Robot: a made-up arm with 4 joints.
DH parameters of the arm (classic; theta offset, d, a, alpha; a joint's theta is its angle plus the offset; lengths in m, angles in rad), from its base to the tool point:
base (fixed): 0 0.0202 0.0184 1.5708
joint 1: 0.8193 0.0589 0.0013 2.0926
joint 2: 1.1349 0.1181 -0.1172 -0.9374
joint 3: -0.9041 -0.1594 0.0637 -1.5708
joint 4: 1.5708 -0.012 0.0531 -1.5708
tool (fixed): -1.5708 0.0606 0 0
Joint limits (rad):
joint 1: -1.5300..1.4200
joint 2: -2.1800..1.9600
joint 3: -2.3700..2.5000
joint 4: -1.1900..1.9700
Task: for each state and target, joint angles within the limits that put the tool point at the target. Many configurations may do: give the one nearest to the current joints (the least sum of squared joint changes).
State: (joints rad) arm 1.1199 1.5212 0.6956 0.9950
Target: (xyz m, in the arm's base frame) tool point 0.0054 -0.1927 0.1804
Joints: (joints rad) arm 1.4181 1.9600 0.8450 0.2224
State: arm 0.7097 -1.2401 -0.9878 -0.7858
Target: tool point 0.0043 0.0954 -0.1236
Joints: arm 1.4031 -1.0101 -0.9814 0.0349
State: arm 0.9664 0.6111 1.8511 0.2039
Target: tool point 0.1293 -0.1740 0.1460
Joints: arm 0.4358 1.7098 1.9276 0.0686
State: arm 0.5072 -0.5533 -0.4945 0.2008
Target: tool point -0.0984 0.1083 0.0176
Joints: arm 0.2428 -0.7473 -0.5689 0.1989
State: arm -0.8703 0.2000 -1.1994 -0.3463
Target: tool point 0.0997 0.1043 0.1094
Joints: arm -1.0446 -0.1736 -1.1878 0.1405
